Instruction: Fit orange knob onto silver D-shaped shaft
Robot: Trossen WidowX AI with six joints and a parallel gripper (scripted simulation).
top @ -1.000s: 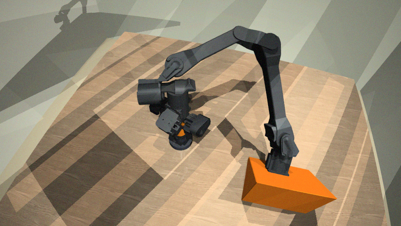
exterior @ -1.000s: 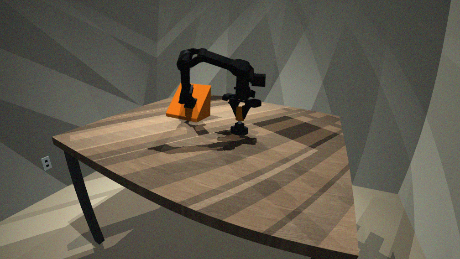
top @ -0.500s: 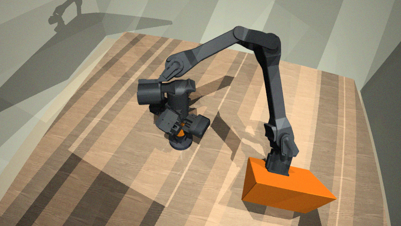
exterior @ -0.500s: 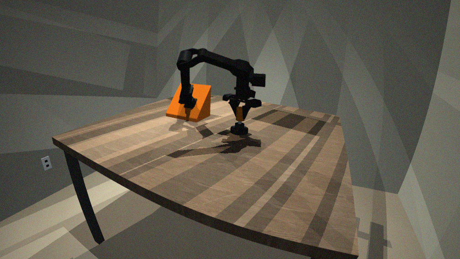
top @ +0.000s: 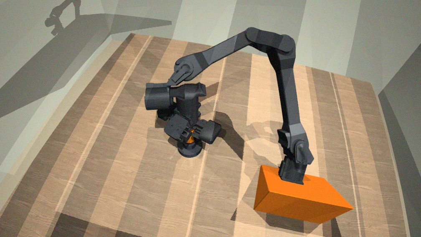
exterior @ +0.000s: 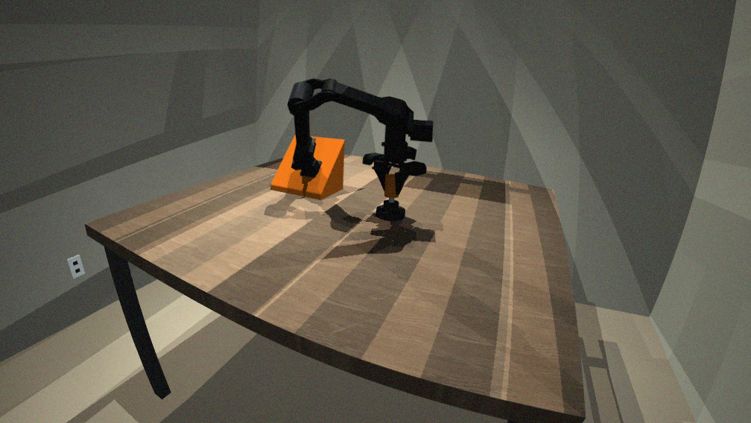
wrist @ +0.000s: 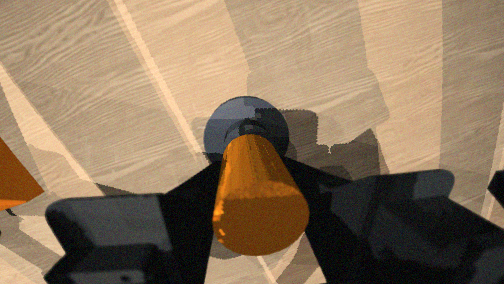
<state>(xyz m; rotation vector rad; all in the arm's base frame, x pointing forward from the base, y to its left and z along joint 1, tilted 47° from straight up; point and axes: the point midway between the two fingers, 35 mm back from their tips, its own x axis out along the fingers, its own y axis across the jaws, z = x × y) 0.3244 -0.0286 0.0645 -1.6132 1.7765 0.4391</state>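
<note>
The orange knob lies 3 cm above my gripper tip. Also, from my gripper tip: round pedestal (4 cm below).
</note>
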